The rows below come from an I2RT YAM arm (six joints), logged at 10 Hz.
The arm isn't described. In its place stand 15 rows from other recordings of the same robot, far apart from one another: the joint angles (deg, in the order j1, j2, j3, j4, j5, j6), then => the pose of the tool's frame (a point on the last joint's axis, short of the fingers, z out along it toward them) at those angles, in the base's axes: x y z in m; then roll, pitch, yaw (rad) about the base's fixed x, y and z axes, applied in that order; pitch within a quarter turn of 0, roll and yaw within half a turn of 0.
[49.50 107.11 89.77 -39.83 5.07 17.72] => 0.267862, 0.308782, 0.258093, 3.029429, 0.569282, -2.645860
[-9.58 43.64 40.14 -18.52 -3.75 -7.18] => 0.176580, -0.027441, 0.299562, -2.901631, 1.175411, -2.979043
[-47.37 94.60 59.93 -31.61 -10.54 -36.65] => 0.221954, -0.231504, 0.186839, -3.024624, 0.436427, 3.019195
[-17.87 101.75 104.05 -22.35 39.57 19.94] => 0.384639, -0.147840, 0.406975, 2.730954, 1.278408, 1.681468
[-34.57 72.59 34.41 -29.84 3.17 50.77] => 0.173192, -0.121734, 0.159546, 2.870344, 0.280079, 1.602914
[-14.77 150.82 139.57 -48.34 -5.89 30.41] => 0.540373, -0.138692, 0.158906, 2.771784, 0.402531, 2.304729
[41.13 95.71 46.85 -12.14 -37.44 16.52] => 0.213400, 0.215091, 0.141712, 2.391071, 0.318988, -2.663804
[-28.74 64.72 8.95 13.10 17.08 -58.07] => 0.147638, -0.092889, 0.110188, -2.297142, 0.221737, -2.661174
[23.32 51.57 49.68 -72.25 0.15 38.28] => 0.121902, 0.052449, 0.266770, 2.969367, 0.217807, 2.861250
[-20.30 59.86 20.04 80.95 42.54 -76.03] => 0.169410, -0.088330, 0.296928, -0.910110, 0.660365, -2.363705
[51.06 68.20 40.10 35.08 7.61 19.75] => 0.176390, 0.210790, 0.309432, 1.239833, 1.191060, 2.019254
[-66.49 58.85 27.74 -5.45 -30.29 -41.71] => 0.099571, -0.183876, 0.201831, -2.598964, 0.926516, -3.027122
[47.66 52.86 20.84 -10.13 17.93 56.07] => 0.129416, 0.125756, 0.172533, 2.477402, 0.625181, 2.633059
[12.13 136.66 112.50 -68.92 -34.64 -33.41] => 0.440152, 0.115300, 0.146020, 2.591866, 0.270987, -2.440389
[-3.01 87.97 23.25 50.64 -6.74 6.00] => 0.275435, -0.010299, 0.154819, 2.648634, 1.292989, 2.700871
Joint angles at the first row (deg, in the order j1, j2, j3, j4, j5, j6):
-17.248 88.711 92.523 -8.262 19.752 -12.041
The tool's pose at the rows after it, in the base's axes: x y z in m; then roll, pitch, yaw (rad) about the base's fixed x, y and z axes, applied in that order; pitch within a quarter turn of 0, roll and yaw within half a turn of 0:
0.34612, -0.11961, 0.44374, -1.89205, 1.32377, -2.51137
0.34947, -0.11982, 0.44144, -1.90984, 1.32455, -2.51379
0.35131, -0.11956, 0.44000, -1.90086, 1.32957, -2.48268
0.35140, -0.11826, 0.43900, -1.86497, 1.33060, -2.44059
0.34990, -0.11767, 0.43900, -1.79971, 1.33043, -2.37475
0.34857, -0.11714, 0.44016, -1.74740, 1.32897, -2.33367
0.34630, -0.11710, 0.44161, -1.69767, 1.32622, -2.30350
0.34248, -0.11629, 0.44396, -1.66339, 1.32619, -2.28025
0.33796, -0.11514, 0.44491, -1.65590, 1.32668, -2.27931
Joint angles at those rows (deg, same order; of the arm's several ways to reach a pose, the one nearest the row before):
-17.281 89.531 93.074 -8.218 18.668 -11.957
-17.232 90.083 93.175 -7.978 17.855 -11.834
-17.227 90.265 92.908 -7.277 16.567 -11.778
-17.052 90.046 92.225 -6.302 16.346 -12.030
-17.042 89.566 91.349 -5.008 16.246 -12.523
-16.963 89.255 91.000 -4.265 16.901 -12.915
-16.963 88.825 90.619 -3.639 17.954 -13.336
-16.962 88.092 90.242 -3.503 18.533 -13.527
-16.963 87.152 89.521 -3.613 18.895 -13.535

